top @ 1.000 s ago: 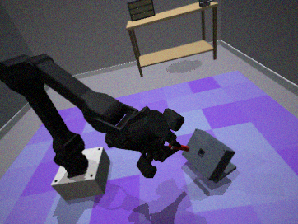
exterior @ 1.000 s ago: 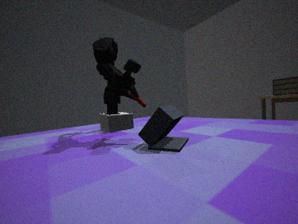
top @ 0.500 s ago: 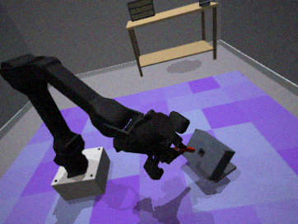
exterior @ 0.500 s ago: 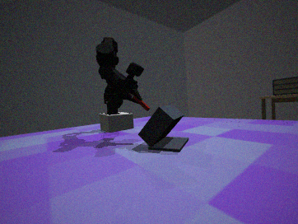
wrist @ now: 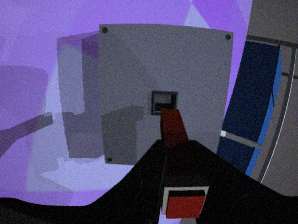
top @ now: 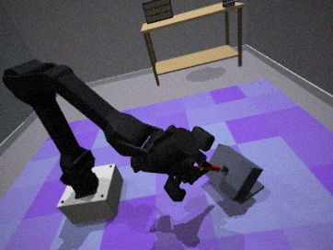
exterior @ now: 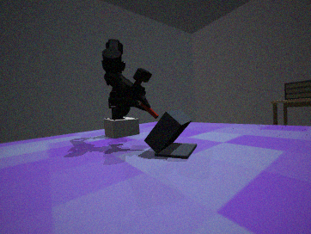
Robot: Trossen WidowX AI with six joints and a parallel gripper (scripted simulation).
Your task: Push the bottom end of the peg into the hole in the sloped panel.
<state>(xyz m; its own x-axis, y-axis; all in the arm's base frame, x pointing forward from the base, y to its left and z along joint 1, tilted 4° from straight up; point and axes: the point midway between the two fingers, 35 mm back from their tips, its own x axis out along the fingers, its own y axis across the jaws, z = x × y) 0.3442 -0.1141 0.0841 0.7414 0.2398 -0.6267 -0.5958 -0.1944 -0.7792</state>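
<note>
My gripper tip is now 7 cm short of the sloped grey panel, 7 cm above it and 2 cm to the right of it. The rest, counted from my gripper tip: red peg (1 cm behind, 1 cm above); then grey foot plate (13 cm below, 9 cm ahead, 3 cm to the left).
</note>
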